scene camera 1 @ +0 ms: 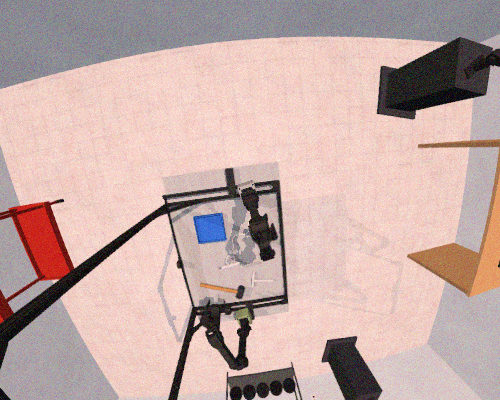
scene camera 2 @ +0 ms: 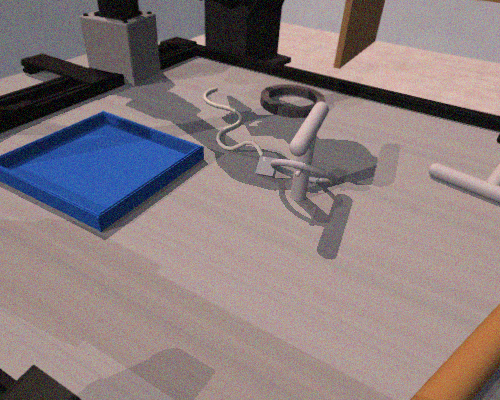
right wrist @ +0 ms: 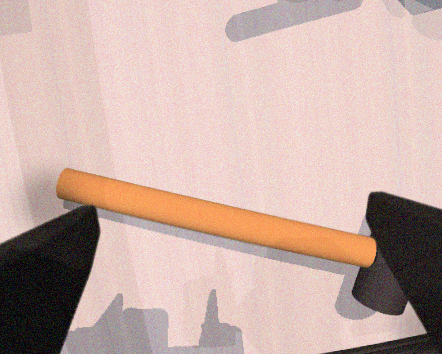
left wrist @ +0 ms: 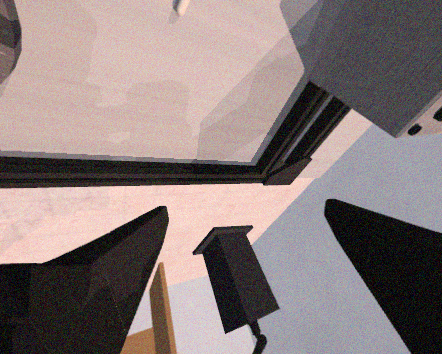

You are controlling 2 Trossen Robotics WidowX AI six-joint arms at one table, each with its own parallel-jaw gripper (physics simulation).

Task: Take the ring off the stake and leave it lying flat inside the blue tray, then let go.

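In scene camera 2 a thin pale ring appears around the upright of the pale stake, which has a thick crossbar on top. The crossbar shows small in scene camera 1. The blue tray stands apart from them, empty. My right gripper is open and empty above the table, near the hammer and away from the stake. My left gripper is open and empty, with the table corner and floor in its view. Its fingers cannot be made out in scene camera 1.
An orange-handled hammer lies near the right arm. A pale T-shaped piece is beside it. Behind the stake are a wavy pale wire, its small grey plate and a thick dark ring. Black rails edge the table.
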